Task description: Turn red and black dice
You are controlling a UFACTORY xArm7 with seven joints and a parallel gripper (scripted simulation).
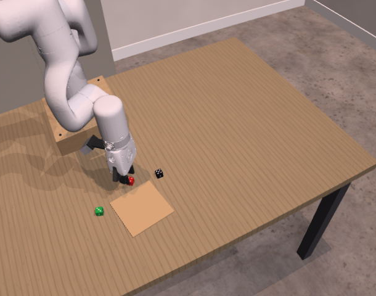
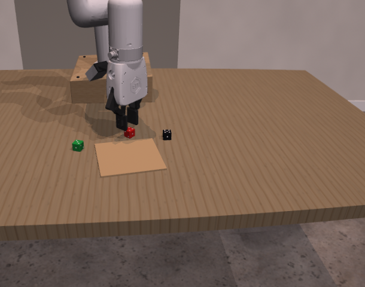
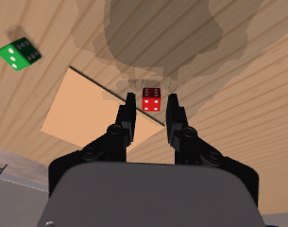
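My gripper is now 40 mm above the red die. Also, from my hand: tan mat (100 mm ahead, 40 mm below); green die (110 mm to the right, 70 mm ahead, 40 mm below); black die (100 mm to the left, 40 mm below, 20 mm ahead).
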